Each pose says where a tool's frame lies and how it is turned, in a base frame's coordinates. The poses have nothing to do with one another.
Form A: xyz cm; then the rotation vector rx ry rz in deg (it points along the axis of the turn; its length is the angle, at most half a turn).
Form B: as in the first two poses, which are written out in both.
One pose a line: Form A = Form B
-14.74, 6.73, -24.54, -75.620, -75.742, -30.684 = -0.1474, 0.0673, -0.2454, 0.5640, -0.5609, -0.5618, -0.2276
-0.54, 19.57, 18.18, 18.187, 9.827, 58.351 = -0.0054, 0.1957, 0.1818, 0.8576, 0.1511, 0.0816, 0.4848
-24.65, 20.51, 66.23, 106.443, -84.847, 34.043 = -0.2465, 0.2051, 0.6623, 0.3394, 0.7136, -0.5688, 0.2282
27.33, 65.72, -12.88, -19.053, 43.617, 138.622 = 0.2733, 0.6572, -0.1288, 0.2876, -0.1245, 0.2850, 0.9058
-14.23, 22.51, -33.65, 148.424, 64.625, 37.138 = -0.1423, 0.2251, -0.3365, 0.1211, 0.8871, 0.3862, 0.2220
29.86, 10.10, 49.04, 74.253, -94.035, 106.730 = 0.2986, 0.1010, 0.4904, 0.1697, 0.4560, -0.5775, 0.6555
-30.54, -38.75, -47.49, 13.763, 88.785, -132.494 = -0.3054, -0.3875, -0.4749, 0.1729, 0.0847, 0.5463, -0.8152
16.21, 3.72, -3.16, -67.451, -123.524, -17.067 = 0.1621, 0.0372, -0.0316, 0.3275, -0.4495, -0.8233, -0.1137
